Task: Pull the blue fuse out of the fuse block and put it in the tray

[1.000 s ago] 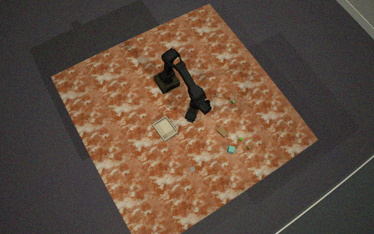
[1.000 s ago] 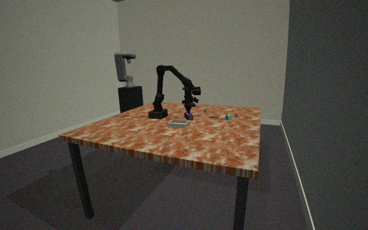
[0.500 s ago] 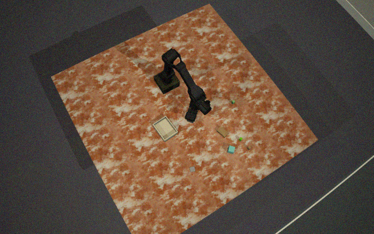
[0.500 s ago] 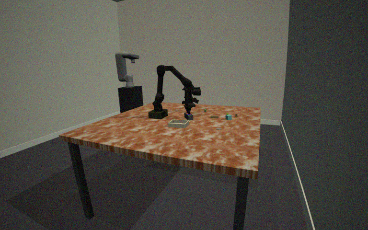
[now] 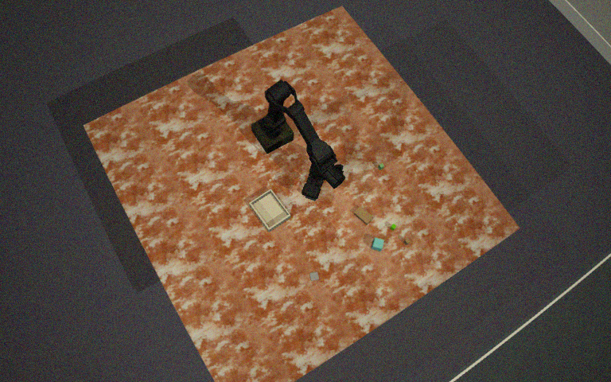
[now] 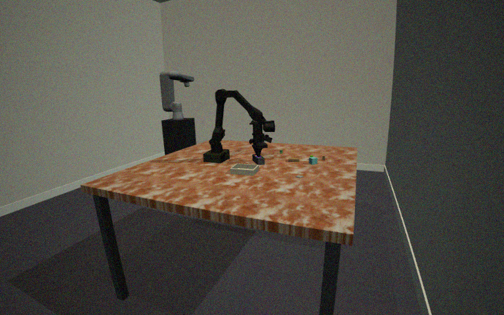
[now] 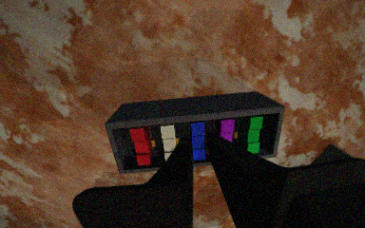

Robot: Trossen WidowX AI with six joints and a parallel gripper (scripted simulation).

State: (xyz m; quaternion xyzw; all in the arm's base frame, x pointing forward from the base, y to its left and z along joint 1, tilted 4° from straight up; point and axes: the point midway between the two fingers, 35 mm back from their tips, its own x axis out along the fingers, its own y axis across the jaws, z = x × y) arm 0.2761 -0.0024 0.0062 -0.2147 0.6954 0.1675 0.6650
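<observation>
Now: gripper tip 30 mm past the cream tray, 200 mm to the left of it and 30 mm above it. From my gripper tip the other things lie so: brown flat piece: 210 mm ahead, 70 mm to the left, 30 mm below; cyan cube: 330 mm ahead, 30 mm to the left, 20 mm below; blue fuse: 10 mm below.
</observation>
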